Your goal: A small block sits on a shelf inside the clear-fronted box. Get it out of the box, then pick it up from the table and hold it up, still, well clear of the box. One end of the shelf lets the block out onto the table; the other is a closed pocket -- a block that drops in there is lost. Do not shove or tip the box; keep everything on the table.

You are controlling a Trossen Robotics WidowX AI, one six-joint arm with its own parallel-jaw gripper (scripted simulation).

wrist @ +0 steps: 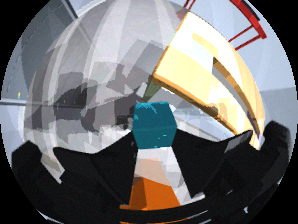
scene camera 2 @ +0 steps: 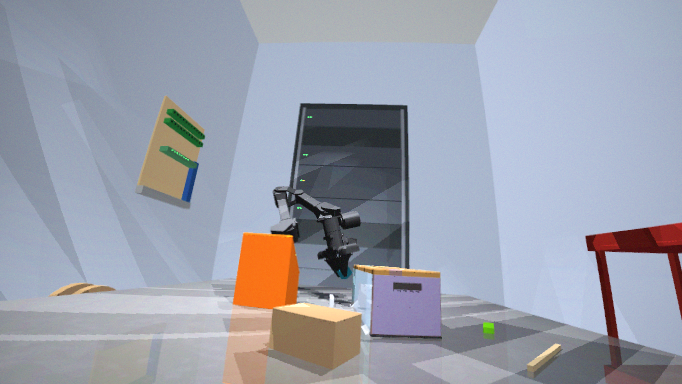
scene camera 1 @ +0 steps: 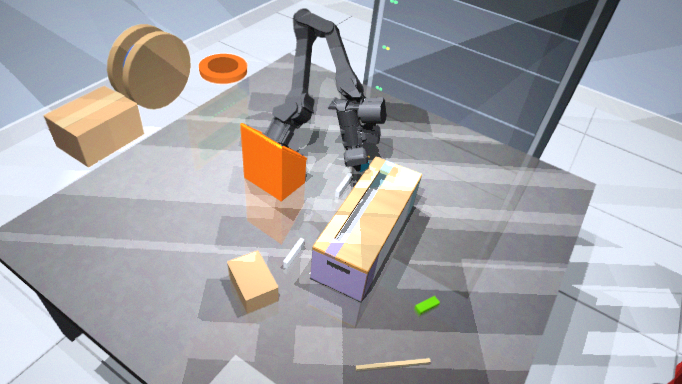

my gripper: wrist 153,131; scene camera 2; scene camera 1
long box: wrist 205,82; scene camera 2; scene camera 1
same spot on my gripper: [scene camera 1: 353,137] = [scene camera 2: 340,240]
same spot on long box: [scene camera 2: 393,301] = [scene camera 1: 326,269]
